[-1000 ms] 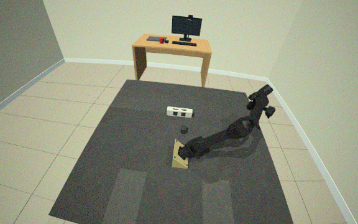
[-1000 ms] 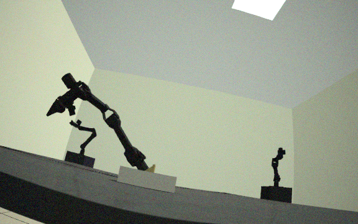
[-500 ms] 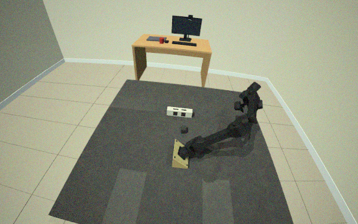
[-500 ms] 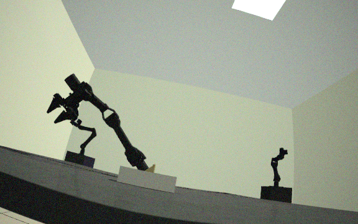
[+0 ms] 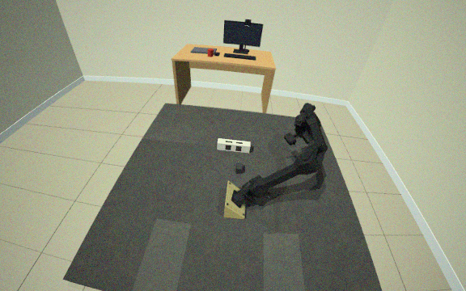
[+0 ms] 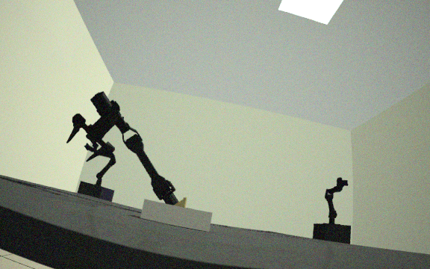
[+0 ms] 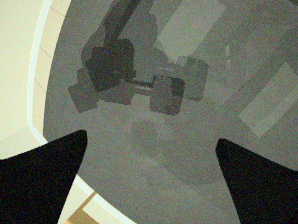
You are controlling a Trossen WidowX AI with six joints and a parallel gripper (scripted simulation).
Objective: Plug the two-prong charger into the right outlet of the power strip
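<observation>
Now: the dark two-prong charger 32 cm to the left of my gripper tip, 17 cm behind it and 13 cm below it.
</observation>
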